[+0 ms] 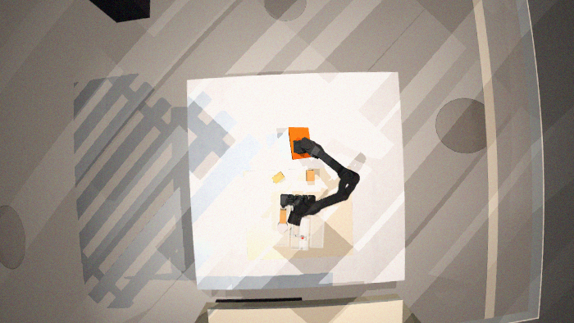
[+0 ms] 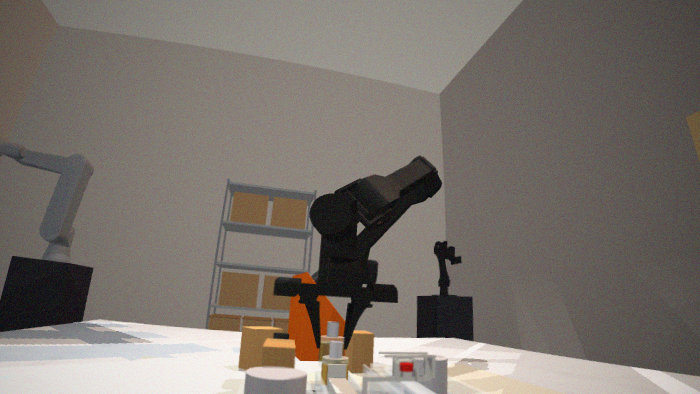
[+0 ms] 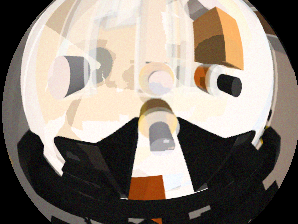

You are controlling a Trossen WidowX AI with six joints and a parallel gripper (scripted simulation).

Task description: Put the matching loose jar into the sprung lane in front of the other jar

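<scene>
The brown box is 100 mm ahead of my gripper tip, 90 mm to the right of it and 20 mm below it. The rest, counted from my gripper tip: red mark: 230 mm ahead, 20 mm above, 10 mm to the left.
</scene>
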